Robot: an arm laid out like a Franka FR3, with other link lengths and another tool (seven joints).
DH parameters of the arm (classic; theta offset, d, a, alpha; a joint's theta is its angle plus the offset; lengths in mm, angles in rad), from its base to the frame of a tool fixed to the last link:
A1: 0 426.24 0 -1.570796
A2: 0 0 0 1.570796
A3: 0 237 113.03 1.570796
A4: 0 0 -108.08 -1.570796
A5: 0 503.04 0 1.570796
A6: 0 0 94.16 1.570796
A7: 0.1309 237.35 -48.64 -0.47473
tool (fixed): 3.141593 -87.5 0 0
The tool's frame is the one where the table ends.
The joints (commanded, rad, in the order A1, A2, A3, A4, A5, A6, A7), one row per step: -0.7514 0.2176 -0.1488 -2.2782 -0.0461 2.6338 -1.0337; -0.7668 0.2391 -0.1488 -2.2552 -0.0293 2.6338 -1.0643; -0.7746 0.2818 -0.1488 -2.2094 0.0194 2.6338 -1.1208; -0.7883 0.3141 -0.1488 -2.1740 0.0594 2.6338 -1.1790; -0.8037 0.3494 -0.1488 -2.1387 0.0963 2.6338 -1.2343; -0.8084 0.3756 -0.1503 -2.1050 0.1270 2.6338 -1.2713
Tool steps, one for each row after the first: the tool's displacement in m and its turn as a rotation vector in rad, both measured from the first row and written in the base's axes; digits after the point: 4 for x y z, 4 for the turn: -0.0055 -0.0108 -0.0027 0.0012 -0.0025 0.0022; -0.0046 -0.0232 -0.0084 0.0084 -0.0163 0.0134; -0.0084 -0.0360 -0.0127 0.0125 -0.0273 0.0271; -0.0141 -0.0486 -0.0191 0.0171 -0.0354 0.0389; -0.0132 -0.0585 -0.0207 0.0149 -0.0479 0.0470
